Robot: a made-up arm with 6 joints.
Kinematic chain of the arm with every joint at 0, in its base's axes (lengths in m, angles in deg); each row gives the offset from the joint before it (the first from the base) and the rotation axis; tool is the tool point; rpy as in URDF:
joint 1: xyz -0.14 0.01 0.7 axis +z
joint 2: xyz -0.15 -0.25 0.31 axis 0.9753 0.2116 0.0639
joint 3: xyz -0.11 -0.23 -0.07 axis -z
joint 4: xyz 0 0 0.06 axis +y
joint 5: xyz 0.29 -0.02 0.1 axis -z
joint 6: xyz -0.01 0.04 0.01 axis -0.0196 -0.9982 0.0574
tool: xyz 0.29 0.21 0.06 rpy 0 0 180
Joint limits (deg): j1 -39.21..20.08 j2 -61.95..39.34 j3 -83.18..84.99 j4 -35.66..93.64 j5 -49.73..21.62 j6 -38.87..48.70
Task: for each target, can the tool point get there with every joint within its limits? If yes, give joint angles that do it. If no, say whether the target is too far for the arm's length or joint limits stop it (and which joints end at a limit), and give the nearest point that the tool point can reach.
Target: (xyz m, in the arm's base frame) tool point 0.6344 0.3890 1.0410
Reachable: no: joint limits stop it (at a limit: joint 1, joint 2, joint 5) | nearest point 0.2349 -0.0127 0.9638 | short by 0.572 m
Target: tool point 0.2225 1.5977 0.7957
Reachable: no: too far | nearest point -0.2579 0.4689 1.0627 | short by 1.255 m
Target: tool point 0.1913 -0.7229 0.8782
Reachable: yes | joints 7.64 -25.49 48.21 71.12 -1.79 30.59
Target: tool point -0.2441 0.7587 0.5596
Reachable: no: joint limits stop it (at a limit: joint 1, joint 2, joint 3, joint 5) | nearest point -0.3503 0.4227 0.6619 | short by 0.367 m
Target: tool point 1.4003 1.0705 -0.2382
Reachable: no: too far | nearest point 0.2022 -0.0694 0.5747 | short by 1.843 m
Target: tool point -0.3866 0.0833 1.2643
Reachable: yes | joints -15.57 28.07 -63.03 -10.56 -10.11 -31.21
